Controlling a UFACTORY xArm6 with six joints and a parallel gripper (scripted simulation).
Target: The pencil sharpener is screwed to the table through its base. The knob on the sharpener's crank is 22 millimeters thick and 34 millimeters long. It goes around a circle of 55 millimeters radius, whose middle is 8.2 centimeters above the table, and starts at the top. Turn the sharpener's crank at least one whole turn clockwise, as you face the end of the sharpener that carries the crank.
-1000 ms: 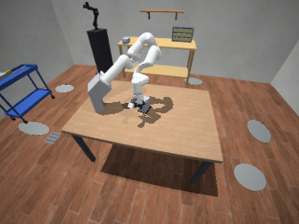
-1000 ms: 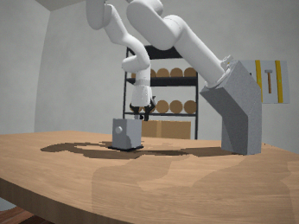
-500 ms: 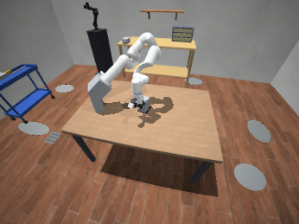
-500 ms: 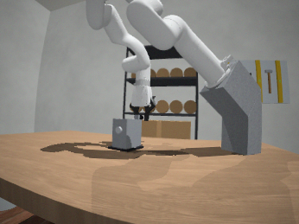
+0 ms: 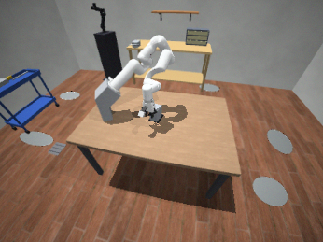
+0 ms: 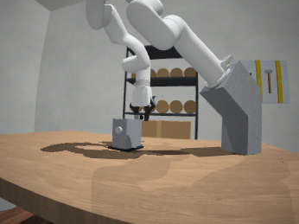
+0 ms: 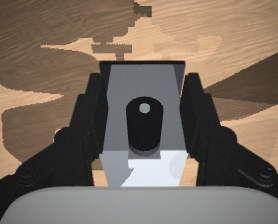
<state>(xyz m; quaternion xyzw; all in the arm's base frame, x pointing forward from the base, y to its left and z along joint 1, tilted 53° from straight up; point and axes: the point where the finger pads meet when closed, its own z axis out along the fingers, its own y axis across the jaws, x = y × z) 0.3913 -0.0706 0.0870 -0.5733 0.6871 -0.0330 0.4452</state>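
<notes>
The crank knob is 2 cm to the left of my hand.
</notes>
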